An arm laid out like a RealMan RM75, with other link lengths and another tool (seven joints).
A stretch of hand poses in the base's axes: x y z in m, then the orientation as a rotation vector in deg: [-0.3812, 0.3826, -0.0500, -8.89, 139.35, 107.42]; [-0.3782, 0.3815, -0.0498, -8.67, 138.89, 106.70]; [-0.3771, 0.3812, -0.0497, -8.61, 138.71, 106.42]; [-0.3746, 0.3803, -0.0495, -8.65, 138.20, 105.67]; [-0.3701, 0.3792, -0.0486, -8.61, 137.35, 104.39]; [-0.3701, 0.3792, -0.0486, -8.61, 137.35, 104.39]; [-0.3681, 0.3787, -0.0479, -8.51, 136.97, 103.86]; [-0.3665, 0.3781, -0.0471, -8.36, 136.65, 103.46]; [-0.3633, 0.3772, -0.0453, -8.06, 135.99, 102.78]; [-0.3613, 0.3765, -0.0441, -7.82, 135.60, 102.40]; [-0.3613, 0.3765, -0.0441, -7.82, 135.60, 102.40]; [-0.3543, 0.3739, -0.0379, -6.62, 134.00, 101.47]
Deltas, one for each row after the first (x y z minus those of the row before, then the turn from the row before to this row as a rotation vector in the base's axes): [0.0030, -0.0011, 0.0002, -0.14, -0.58, -0.60]; [0.0011, -0.0003, 0.0001, -0.06, -0.23, -0.22]; [0.0025, -0.0009, 0.0002, -0.15, -0.72, -0.49]; [0.0045, -0.0011, 0.0009, -0.26, -1.17, -0.89]; [0.0000, 0.0000, 0.0000, 0.00, 0.00, 0.00]; [0.0020, -0.0005, 0.0007, -0.09, -0.47, -0.43]; [0.0016, -0.0006, 0.0008, -0.05, -0.35, -0.38]; [0.0032, -0.0009, 0.0018, -0.04, -0.65, -0.72]; [0.0020, -0.0007, 0.0012, -0.01, -0.35, -0.45]; [0.0000, 0.0000, 0.0000, 0.00, 0.00, 0.00]; [0.0070, -0.0026, 0.0062, 0.30, -1.05, -1.72]
